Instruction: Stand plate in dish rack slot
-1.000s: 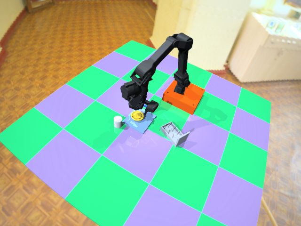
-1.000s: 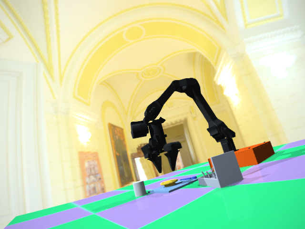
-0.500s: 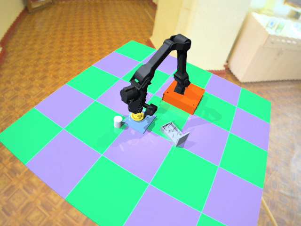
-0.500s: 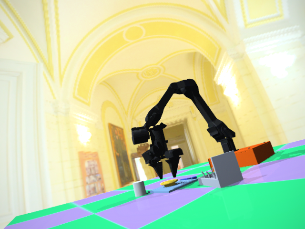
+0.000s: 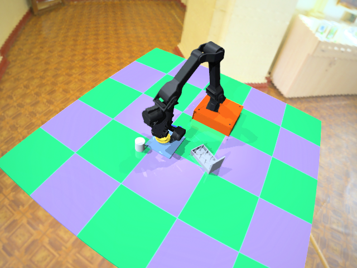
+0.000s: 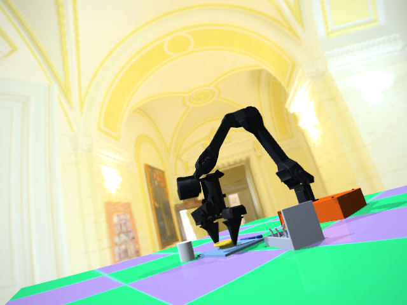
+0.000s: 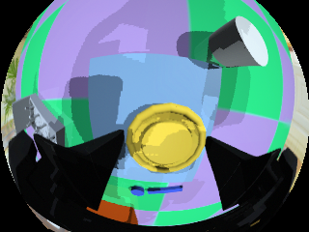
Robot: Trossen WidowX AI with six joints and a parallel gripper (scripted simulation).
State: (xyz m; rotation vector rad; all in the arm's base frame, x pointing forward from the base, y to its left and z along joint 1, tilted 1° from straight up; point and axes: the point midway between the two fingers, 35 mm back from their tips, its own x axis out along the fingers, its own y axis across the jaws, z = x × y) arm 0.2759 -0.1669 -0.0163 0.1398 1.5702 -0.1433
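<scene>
Right now my gripper tip is right at the yellow plate. From my gripper tip the other things lie so: light blue mat 20 mm to the left, 10 mm below; then small blue spoon 100 mm behind, 30 mm to the left, 10 mm below; then white cup 90 mm ahead, 70 mm to the right, 10 mm above.
</scene>
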